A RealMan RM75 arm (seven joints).
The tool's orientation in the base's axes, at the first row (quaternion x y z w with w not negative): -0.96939 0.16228 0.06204 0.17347
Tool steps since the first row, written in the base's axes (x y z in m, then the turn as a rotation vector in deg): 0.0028 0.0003 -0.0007 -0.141 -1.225 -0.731; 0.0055 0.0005 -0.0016 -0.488 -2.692 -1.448; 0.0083 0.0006 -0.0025 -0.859 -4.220 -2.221; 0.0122 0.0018 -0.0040 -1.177 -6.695 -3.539; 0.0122 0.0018 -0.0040 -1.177 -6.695 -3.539; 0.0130 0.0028 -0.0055 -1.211 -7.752 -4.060; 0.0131 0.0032 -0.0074 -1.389 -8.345 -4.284; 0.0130 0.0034 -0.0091 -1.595 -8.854 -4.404
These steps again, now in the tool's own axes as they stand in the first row. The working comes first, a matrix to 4 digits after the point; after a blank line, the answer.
The tool's axes in the first row as the columns of a matrix, in the base's axes (used below as rounded here):
0.9396 -0.3362 -0.0640
-0.2931 -0.8871 0.3565
-0.1766 -0.3162 -0.9321

0.0027 -0.0010 0.0006 0.356 1.365 0.254; 0.0053 -0.0018 0.0013 0.586 3.010 0.421; 0.0081 -0.0025 0.0020 0.822 4.735 0.621; 0.0116 -0.0044 0.0036 1.481 7.454 0.987; 0.0116 -0.0044 0.0036 1.481 7.454 0.987; 0.0124 -0.0051 0.0053 1.851 8.568 1.098; 0.0127 -0.0049 0.0072 1.897 9.224 1.107; 0.0128 -0.0045 0.0089 1.874 9.783 1.051
